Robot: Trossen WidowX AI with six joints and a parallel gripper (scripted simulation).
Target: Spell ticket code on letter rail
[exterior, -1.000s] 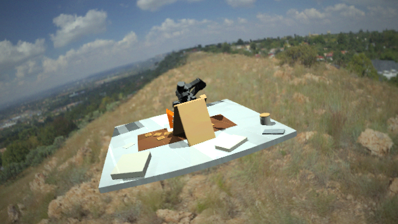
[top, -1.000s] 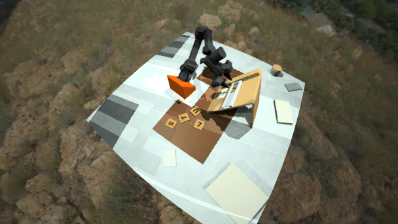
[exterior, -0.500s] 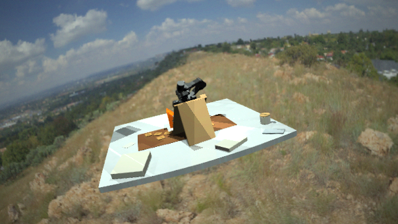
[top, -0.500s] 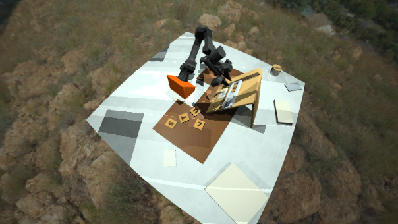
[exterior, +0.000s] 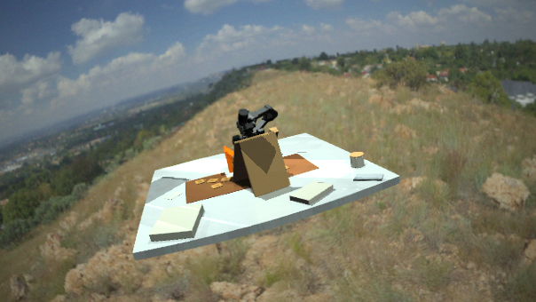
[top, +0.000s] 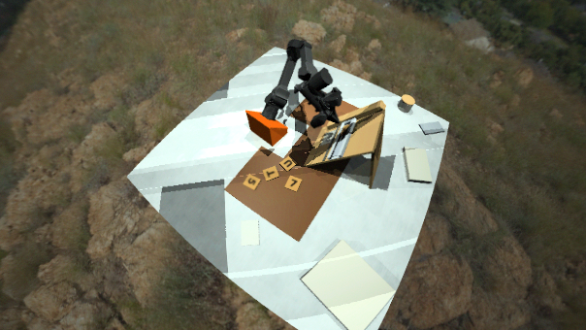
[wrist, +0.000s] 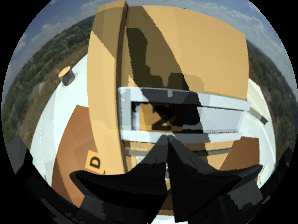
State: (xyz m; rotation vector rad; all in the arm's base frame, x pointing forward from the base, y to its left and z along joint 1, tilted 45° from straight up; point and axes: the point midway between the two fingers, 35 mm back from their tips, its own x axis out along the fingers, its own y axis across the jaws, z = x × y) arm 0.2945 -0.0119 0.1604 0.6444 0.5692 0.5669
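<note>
My gripper tip is 2 cm past the ticket, 1 cm to the left of it and 11 cm above it. Also, from my gripper tip: cream block: 37 cm ahead, 21 cm to the left, 17 cm below; brown mat: 11 cm behind, 8 cm to the right, 18 cm below; pale card: 1 cm ahead, 53 cm to the right, 18 cm below.
</note>
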